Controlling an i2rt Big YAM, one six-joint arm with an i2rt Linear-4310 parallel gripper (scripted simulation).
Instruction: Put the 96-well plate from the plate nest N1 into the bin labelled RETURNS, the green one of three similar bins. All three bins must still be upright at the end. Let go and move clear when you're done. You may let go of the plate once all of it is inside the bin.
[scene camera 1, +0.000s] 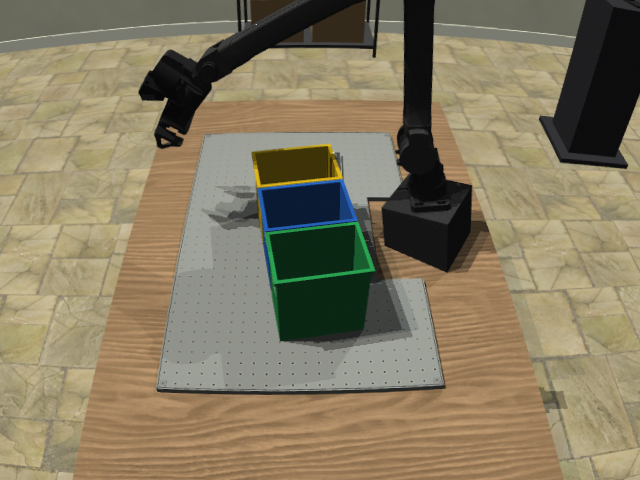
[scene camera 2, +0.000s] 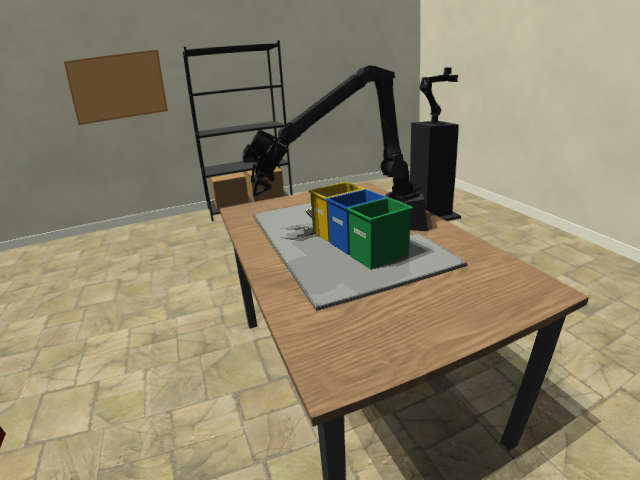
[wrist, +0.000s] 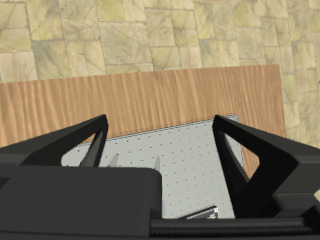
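A green bin (scene camera 1: 322, 274) is visible, and scene camera 2 also shows the green bin (scene camera 2: 375, 241). A blue bin (scene camera 2: 338, 214) is visible too. In the wrist view the green bin is out of frame. In the wrist view the blue bin is out of frame. My gripper (scene camera 1: 165, 131) is visible; the wrist view shows my gripper as well (wrist: 160, 120).
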